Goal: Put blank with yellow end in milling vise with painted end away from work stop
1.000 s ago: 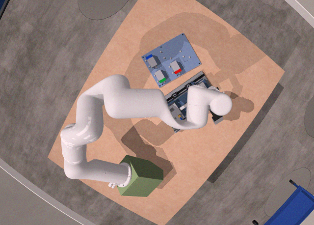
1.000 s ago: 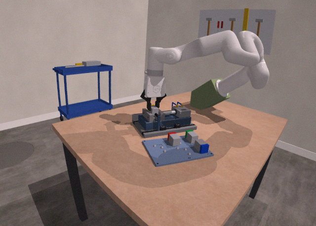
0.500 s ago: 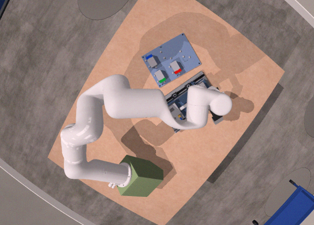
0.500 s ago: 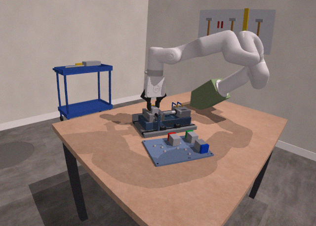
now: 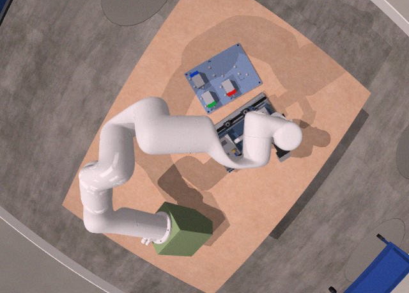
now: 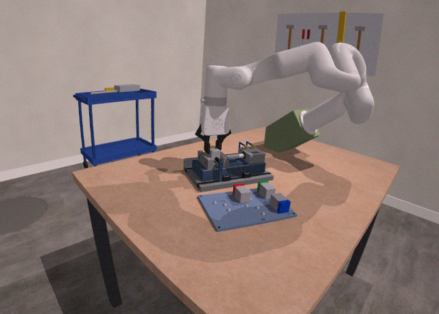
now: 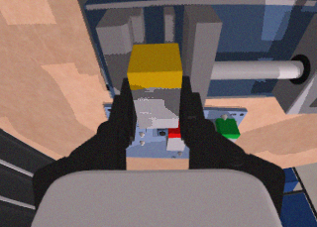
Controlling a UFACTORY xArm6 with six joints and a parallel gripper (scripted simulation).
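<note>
Right now my hand is 2 cm above the yellow-ended blank. Round my hand: hosed block 16 cm behind, 6 cm to the left, 5 cm below; then fixed jaw 3 cm ahead, 1 cm to the right, 5 cm below; then moving jaw 3 cm behind, 1 cm to the left, 5 cm below.
</note>
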